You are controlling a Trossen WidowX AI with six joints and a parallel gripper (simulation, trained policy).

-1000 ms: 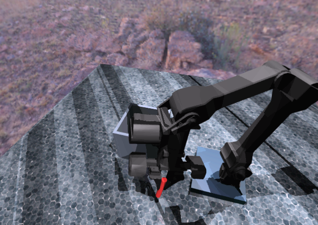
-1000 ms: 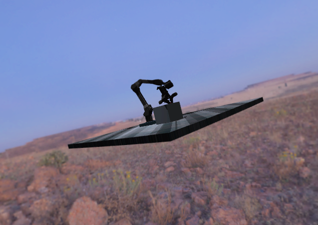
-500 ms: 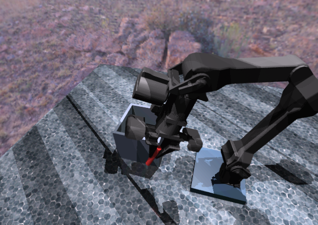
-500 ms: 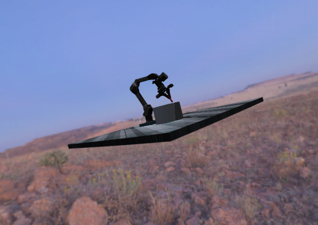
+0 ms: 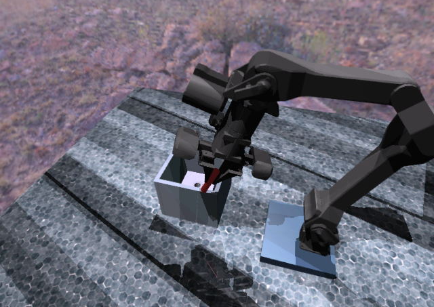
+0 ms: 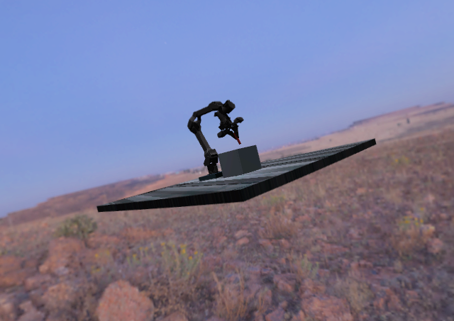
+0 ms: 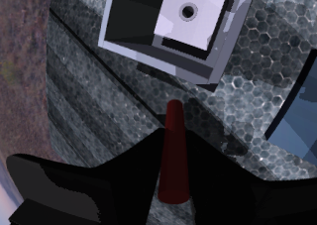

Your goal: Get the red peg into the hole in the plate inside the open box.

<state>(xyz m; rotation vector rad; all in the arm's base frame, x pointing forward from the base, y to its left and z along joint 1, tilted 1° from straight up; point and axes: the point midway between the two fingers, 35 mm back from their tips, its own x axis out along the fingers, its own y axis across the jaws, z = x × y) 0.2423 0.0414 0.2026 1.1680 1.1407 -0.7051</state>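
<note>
Now: the plate 160 mm below my gripper tip, 100 mm to the right of it and 70 mm ahead of it. From my gripper tip the other things lie so: red peg: right at my gripper tip.
</note>
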